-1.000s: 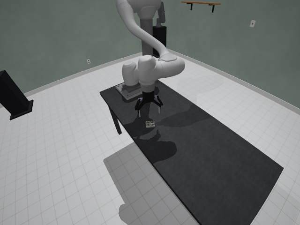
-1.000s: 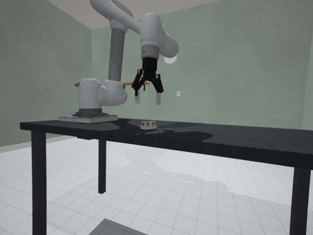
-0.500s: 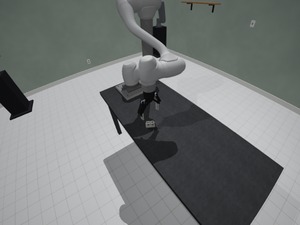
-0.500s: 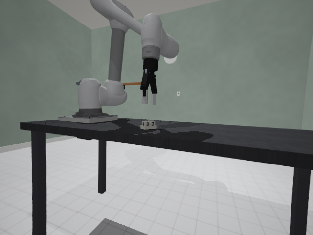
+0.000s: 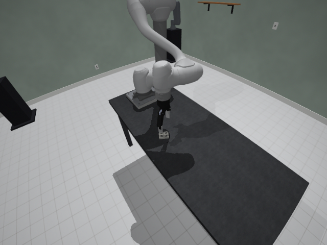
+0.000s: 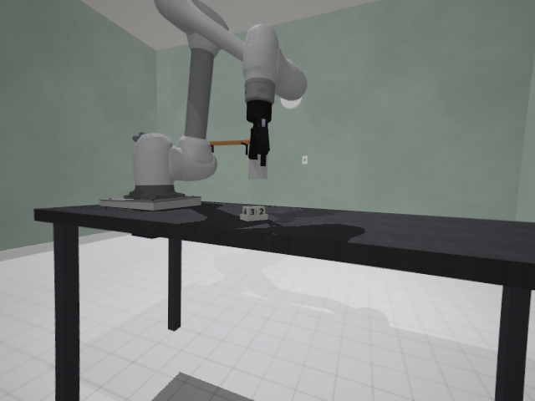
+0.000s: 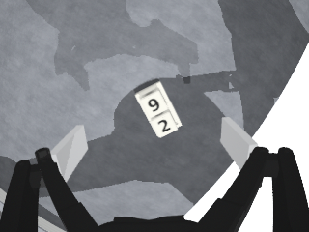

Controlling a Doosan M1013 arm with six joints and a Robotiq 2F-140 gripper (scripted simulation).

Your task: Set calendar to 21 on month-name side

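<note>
Now: the cube 10 mm ahead of my hand and 110 mm below it. From my hand the other things lie so: white tray 10 mm to the right, 120 mm below.
</note>
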